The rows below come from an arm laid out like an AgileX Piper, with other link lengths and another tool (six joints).
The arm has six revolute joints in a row. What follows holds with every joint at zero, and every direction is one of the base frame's.
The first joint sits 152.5 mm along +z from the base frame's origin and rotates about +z.
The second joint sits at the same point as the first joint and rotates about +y.
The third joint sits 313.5 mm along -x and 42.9 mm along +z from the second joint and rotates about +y.
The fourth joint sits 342.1 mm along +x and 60.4 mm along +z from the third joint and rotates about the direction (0.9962, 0, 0.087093).
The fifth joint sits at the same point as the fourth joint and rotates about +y.
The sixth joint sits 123.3 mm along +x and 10.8 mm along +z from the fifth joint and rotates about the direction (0.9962, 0, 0.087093).
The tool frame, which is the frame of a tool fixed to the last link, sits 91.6 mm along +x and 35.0 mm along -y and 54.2 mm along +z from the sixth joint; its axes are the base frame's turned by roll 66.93, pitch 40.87 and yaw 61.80 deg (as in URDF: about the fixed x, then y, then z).
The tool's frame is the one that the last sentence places.
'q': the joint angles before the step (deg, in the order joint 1, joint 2, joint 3, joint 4, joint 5, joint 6). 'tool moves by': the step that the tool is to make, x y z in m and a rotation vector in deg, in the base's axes. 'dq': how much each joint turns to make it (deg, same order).
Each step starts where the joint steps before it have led.
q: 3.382, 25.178, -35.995, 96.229, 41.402, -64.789
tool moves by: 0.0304, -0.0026, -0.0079, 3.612, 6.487, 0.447
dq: 0.029, 4.941, -1.983, 0.255, -0.945, 4.915
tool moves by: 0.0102, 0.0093, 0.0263, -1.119, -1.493, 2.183
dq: -0.051, 4.933, -5.470, 0.012, 2.534, -0.909
